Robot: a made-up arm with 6 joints.
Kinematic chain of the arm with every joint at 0, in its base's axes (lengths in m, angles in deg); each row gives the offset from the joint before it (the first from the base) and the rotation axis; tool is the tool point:
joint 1: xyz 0 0 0.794 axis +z
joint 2: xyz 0.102 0 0 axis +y
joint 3: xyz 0 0 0.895 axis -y
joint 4: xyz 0 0 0.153 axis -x
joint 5: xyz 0.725 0 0 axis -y
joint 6: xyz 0.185 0 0 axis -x
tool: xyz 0 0 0
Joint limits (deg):
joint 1: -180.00..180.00
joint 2: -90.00..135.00
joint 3: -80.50..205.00
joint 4: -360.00..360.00
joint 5: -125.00..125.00
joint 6: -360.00..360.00
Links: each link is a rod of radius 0.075 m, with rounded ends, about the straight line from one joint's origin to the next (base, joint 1, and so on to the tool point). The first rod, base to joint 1, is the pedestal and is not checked.
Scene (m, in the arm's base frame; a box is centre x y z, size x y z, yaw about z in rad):
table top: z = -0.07
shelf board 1: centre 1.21 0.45 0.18 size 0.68 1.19 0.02 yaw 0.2
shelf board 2: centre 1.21 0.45 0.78 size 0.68 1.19 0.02 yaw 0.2
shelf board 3: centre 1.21 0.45 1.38 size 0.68 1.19 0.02 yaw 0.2
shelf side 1: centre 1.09 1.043 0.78 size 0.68 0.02 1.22 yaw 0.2
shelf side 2: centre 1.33 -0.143 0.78 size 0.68 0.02 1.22 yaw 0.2
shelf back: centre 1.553 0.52 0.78 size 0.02 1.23 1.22 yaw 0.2
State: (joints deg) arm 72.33 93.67 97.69 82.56 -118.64 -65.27
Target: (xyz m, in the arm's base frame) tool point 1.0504 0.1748 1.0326
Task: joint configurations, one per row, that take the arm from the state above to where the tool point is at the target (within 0.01 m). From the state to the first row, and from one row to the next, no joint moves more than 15 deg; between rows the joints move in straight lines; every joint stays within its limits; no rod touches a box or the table.
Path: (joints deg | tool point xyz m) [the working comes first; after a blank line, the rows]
Joints at the target: 179.87 -41.76 161.06 98.61 -104.48 -65.27
Straight joint move there: touches shelf board 3, shelf side 2.

1: 83.80 80.16 107.88 84.99 -117.96 -65.27 | 0.3221 1.4581 1.3666
2: 95.27 66.65 118.07 87.42 -117.27 -65.27 | 0.0525 1.2191 1.7400
3: 106.75 53.14 128.27 89.85 -116.59 -65.27 | -0.0824 0.8477 1.9907
4: 118.22 39.63 138.46 92.29 -115.90 -65.27 | -0.0503 0.4454 2.0954
5: 129.69 26.12 148.65 94.72 -115.22 -65.27 | 0.1233 0.1126 2.0527
6: 141.16 12.62 158.84 97.15 -114.53 -65.27 | 0.3679 -0.0819 1.8832
7: 152.64 -0.89 169.03 99.58 -113.85 -65.27 | 0.5951 -0.1201 1.6243
8: 164.11 -14.40 179.22 102.01 -113.16 -65.27 | 0.7285 -0.0344 1.3242
9: 175.58 -27.91 189.42 104.44 -112.48 -65.27 | 0.7292 0.1097 1.0326
10: 177.73 -34.84 175.24 101.53 -108.48 -65.27 | 0.8978 0.1365 1.0318
11: 179.87 -41.76 161.06 98.61 -104.48 -65.27 | 1.0504 0.1747 1.0326

